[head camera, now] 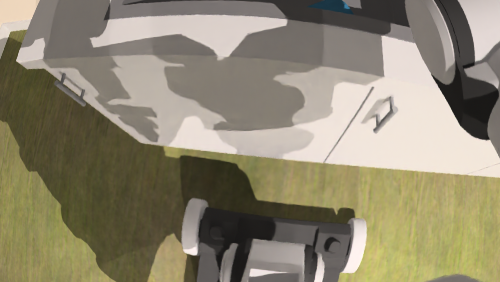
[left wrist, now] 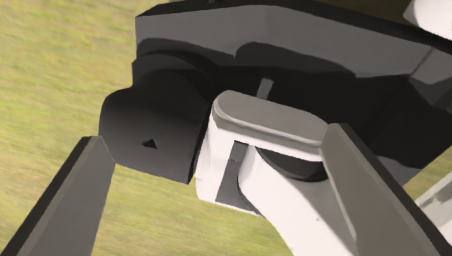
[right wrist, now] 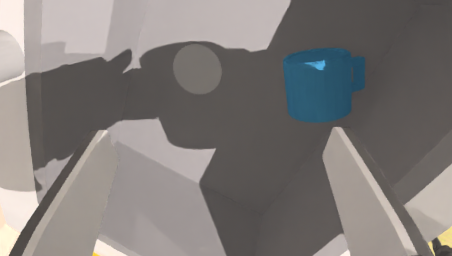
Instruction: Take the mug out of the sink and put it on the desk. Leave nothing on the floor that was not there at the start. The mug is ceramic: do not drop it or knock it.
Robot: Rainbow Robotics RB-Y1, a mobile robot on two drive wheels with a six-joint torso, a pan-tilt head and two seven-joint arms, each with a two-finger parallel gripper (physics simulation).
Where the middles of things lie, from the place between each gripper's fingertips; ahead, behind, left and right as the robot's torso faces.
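The blue mug (right wrist: 318,82) is 30 mm to the left of my right hand, 80 mm behind it and 260 mm below it.
Relative to the mug, my left hand is 240 mm lower than it, 440 mm to the left of it and 670 mm short of it.
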